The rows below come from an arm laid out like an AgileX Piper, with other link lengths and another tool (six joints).
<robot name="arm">
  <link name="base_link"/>
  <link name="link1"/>
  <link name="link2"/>
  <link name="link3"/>
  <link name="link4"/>
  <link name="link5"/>
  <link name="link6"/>
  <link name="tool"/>
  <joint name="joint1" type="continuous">
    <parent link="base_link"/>
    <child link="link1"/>
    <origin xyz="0 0 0.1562" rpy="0 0 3.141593"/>
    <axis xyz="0 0 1"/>
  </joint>
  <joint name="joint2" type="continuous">
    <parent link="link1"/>
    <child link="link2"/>
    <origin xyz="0 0 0" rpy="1.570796 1.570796 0"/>
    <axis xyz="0 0 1"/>
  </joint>
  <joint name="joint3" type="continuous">
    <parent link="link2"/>
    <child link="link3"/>
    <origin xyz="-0.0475 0.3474 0" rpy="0 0 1.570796"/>
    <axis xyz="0 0 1"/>
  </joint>
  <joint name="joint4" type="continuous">
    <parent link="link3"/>
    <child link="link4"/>
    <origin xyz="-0.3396 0.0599 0" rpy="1.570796 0 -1.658"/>
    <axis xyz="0 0 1"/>
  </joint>
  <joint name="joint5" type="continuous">
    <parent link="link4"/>
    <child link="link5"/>
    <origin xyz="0 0 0" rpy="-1.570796 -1.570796 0"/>
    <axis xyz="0 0 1"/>
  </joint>
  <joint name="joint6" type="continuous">
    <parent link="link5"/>
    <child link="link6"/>
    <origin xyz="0.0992 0 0" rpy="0 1.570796 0"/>
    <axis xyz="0 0 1"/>
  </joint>
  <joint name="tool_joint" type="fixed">
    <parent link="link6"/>
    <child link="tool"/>
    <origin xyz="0.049 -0.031 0.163" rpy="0 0.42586 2.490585"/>
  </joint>
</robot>
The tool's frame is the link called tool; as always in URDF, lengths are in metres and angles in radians. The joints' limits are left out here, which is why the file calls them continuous.
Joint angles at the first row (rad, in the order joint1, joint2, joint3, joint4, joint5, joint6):
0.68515, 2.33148, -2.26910, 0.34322, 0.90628, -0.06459
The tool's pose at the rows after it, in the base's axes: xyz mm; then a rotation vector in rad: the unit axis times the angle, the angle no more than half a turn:
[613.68 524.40 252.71 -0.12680 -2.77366 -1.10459]
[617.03 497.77 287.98 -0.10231 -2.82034 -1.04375]
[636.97 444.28 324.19 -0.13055 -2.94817 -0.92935]
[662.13 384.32 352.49 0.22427 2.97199 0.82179]
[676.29 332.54 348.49 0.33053 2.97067 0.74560]
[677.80 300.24 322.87 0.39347 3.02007 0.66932]
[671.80 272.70 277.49 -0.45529 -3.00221 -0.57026]
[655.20 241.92 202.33 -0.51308 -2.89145 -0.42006]
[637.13 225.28 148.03 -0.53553 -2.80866 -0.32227]
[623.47 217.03 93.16 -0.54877 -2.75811 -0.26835]
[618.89 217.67 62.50 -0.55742 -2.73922 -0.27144]
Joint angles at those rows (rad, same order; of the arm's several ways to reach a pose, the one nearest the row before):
0.67450, 2.33867, -2.35323, 0.35624, 0.99051, -0.07820
0.64921, 2.32491, -2.44327, 0.31209, 1.11280, -0.08439
0.60865, 2.30889, -2.53066, 0.19480, 1.22232, -0.09248
0.56001, 2.27372, -2.54052, 0.08351, 1.24890, -0.08800
0.50375, 2.23272, -2.47012, 0.04580, 1.25271, -0.08558
0.46788, 2.20112, -2.37045, 0.03337, 1.25398, -0.09935
0.43808, 2.18093, -2.24769, 0.03111, 1.25397, -0.10567
0.40815, 2.18206, -2.08976, 0.03024, 1.25192, -0.11243
0.39588, 2.19414, -1.98506, 0.03025, 1.24506, -0.11798
0.39268, 2.21453, -1.87498, 0.03031, 1.17869, -0.11798
0.39269, 2.23357, -1.82126, 0.04232, 1.11910, -0.11609

